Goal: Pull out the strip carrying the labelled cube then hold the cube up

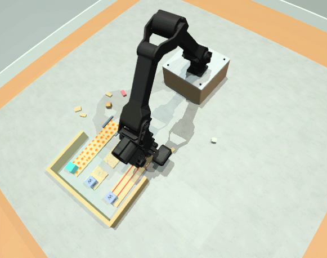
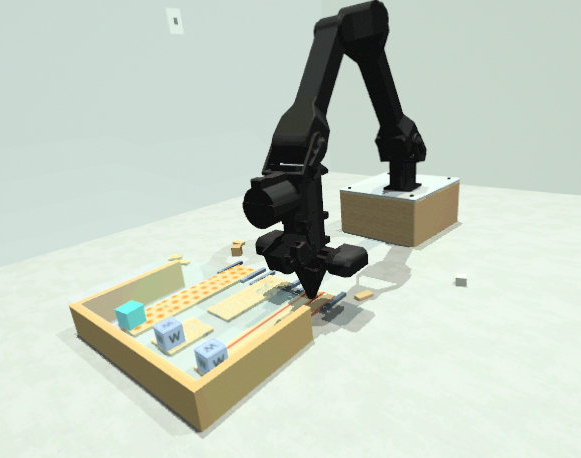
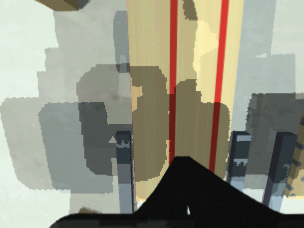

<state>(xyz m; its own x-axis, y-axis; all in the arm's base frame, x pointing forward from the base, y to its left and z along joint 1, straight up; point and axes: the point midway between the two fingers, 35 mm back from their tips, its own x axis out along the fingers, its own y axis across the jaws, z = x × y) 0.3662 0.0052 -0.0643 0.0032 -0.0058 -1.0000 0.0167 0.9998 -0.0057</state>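
The striped strip lies 100 mm ahead of my gripper tip. Also, from my gripper tip: pink block 250 mm to the right, 170 mm behind; then tan chip 70 mm to the left, 50 mm behind.
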